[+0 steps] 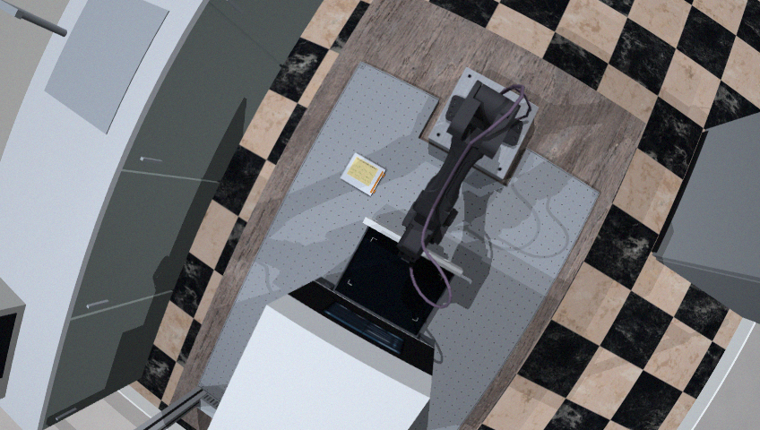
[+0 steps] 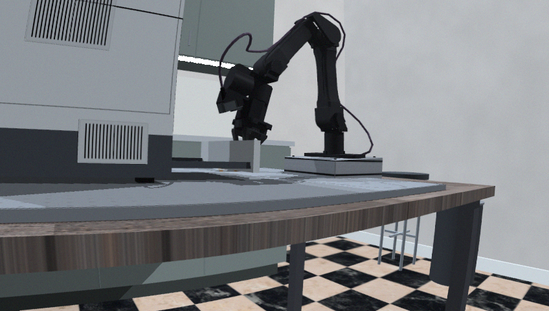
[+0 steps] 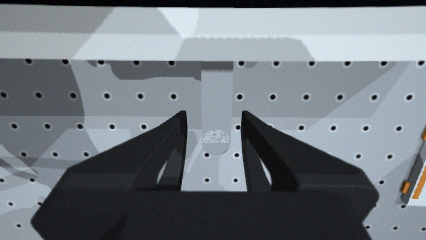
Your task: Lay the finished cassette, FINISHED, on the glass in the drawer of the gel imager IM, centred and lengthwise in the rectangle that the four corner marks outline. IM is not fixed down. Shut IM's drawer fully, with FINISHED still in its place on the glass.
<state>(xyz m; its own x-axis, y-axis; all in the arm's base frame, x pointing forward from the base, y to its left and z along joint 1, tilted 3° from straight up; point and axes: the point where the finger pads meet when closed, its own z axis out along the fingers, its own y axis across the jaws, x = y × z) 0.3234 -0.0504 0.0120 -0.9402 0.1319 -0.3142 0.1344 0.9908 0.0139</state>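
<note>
My hand is 80 mm past the cassette FINISHED, 200 mm to the left of it and 50 mm above it. The rest, counted from my hand: imager drawer 160 mm ahead, 20 mm to the right.
</note>
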